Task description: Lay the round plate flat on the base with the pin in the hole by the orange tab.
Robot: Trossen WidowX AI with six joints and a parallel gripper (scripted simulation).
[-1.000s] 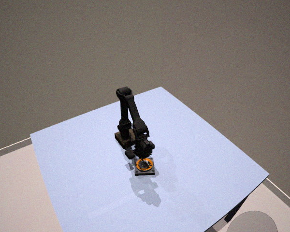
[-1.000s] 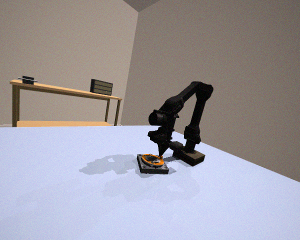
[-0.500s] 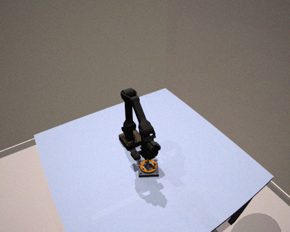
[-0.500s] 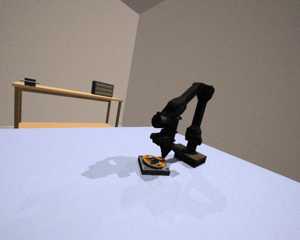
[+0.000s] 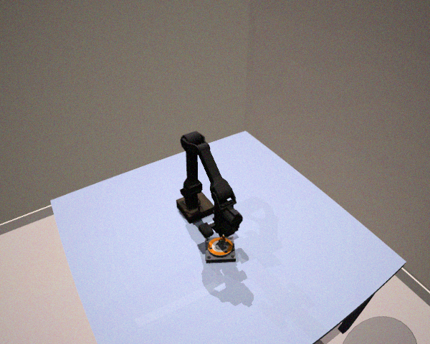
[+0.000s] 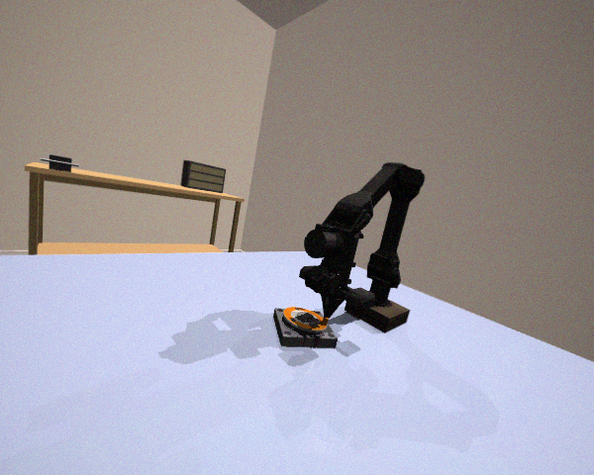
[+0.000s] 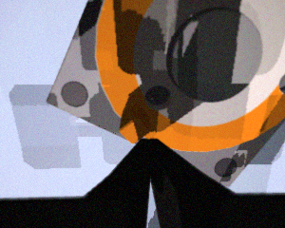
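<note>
Now: the base 40 mm ahead of my gripper tip, 40 mm to the right of it and 20 mm below it.
</note>
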